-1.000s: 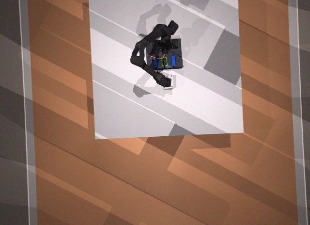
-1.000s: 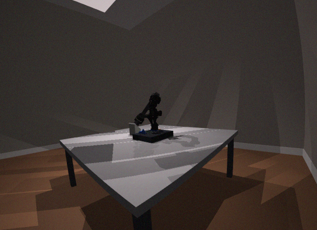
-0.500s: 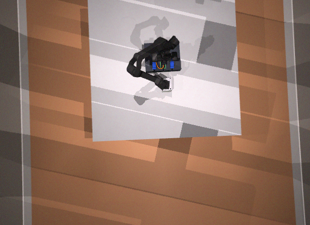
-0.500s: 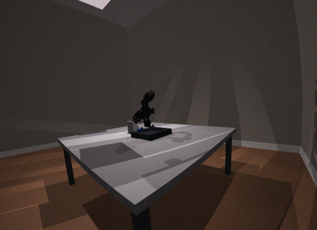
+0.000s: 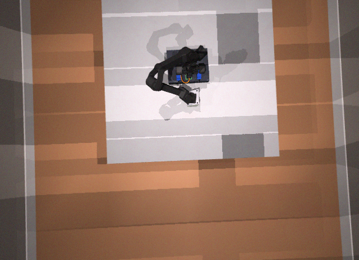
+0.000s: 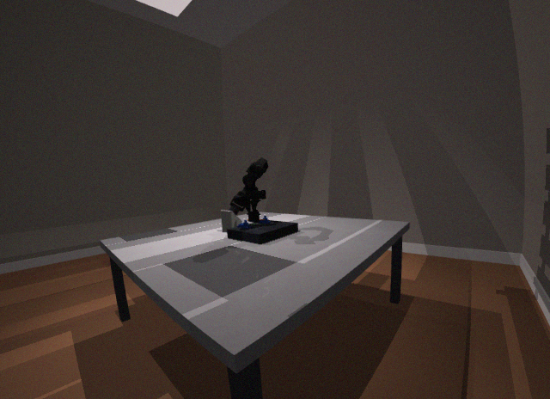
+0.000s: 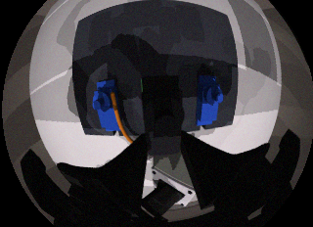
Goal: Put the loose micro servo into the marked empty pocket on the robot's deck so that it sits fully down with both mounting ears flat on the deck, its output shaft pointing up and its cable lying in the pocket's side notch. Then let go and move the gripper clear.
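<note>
Now: gripper tip 12 cm short of the deck, 9 cm above it and 2 cm to the right of it.
</note>
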